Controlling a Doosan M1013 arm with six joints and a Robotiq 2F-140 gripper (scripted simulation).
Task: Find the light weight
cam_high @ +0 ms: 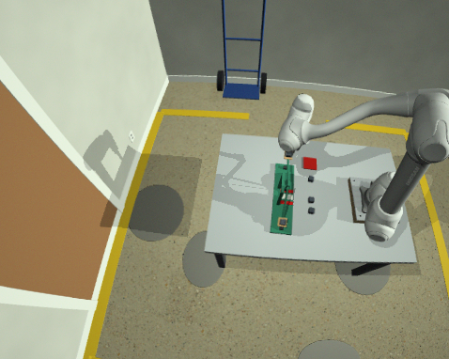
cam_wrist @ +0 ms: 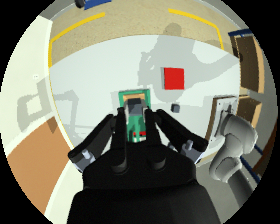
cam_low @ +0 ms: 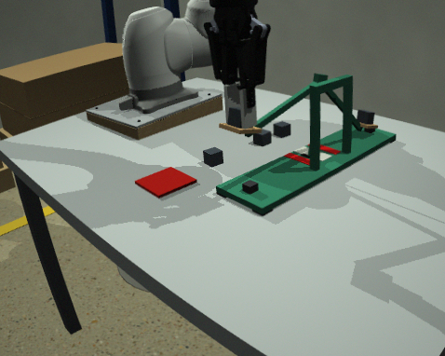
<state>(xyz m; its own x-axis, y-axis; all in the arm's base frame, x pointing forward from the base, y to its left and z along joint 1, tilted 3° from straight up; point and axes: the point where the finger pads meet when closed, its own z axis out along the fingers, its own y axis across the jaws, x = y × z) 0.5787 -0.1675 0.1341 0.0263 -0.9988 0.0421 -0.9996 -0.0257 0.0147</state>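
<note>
The flat red dish is 170 mm behind my hand, 60 mm to the right of it and 170 mm below it. From my hand the other things lie so: green rocker balance (10 mm behind, 200 mm to the left, 80 mm below).
</note>
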